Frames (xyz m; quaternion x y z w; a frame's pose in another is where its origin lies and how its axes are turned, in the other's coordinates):
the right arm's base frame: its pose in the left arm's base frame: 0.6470 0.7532 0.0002 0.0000 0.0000 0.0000 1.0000
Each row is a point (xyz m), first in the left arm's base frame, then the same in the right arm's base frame.
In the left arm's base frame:
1: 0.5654 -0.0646 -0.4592
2: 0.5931 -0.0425 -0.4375
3: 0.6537 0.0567 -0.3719
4: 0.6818 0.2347 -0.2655
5: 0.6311 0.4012 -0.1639
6: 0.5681 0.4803 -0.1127
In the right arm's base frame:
1: -0.0816 -0.8178 -0.4594
2: -0.0539 -0.7957 -0.4377
3: 0.0067 -0.6965 -0.3721
4: 0.0348 -0.5185 -0.2657
5: -0.0159 -0.3520 -0.1641
6: -0.0789 -0.2729 -0.1129

